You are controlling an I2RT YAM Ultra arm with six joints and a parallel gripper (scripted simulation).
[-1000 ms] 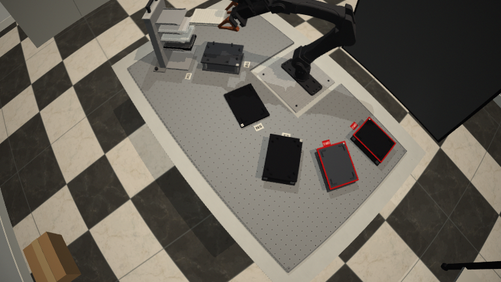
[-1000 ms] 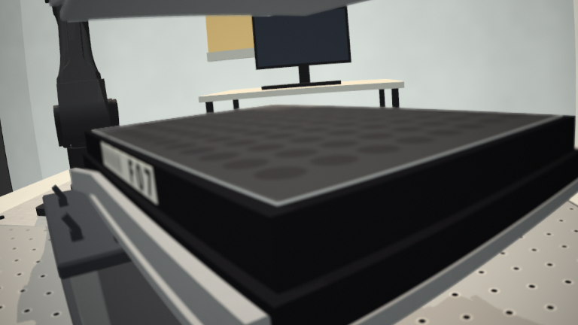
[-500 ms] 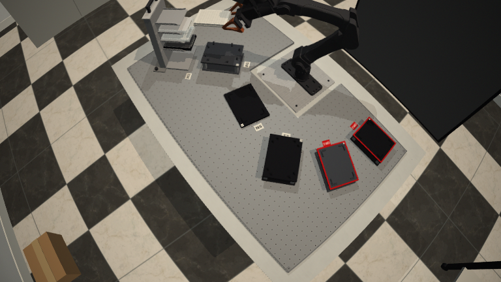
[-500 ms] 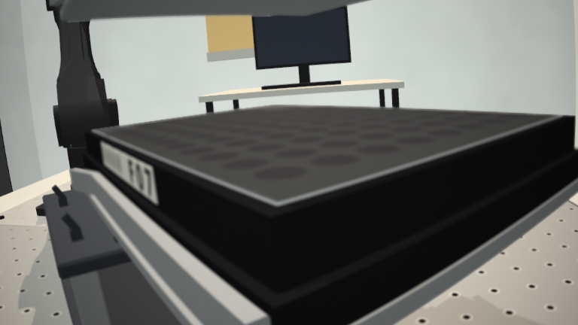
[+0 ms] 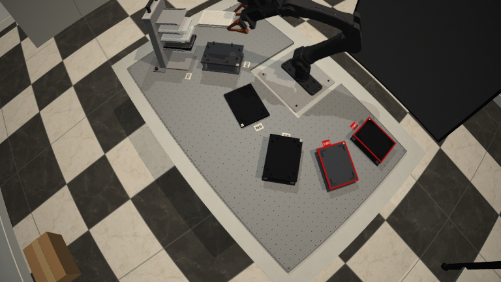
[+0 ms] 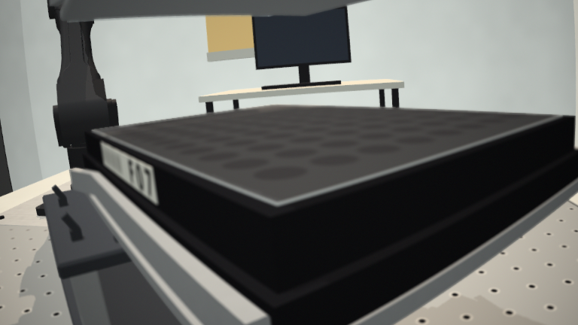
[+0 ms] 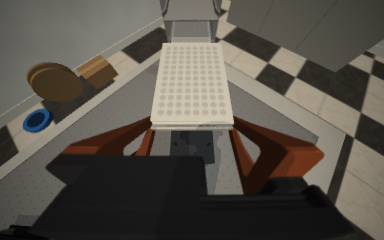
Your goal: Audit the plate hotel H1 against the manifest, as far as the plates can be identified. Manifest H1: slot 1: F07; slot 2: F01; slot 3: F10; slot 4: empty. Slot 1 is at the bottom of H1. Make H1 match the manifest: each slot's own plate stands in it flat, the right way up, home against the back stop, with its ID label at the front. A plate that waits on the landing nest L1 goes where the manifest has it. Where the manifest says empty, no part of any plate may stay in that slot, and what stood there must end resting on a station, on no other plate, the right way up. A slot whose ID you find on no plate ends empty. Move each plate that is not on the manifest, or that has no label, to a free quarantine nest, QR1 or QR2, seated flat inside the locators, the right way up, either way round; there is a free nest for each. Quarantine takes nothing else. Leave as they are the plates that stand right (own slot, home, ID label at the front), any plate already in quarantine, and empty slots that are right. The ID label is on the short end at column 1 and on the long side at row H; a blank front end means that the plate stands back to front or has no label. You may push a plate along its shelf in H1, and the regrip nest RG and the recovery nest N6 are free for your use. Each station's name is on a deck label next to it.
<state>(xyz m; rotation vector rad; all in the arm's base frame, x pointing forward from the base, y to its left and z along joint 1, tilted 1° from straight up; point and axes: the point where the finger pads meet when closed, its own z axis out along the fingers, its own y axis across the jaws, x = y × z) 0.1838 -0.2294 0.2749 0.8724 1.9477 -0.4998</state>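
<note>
Now: the white well plate 40 mm to the right of my hand, 40 mm ahead of it and 10 mm above it. From my hand the other things lie so: clear plate: 170 mm to the right, 160 mm ahead, 90 mm below; then black plate: 170 mm to the right, 160 mm ahead, 140 mm below; then regrip nest RG: 200 mm below, 30 mm to the right, 30 mm ahead.
</note>
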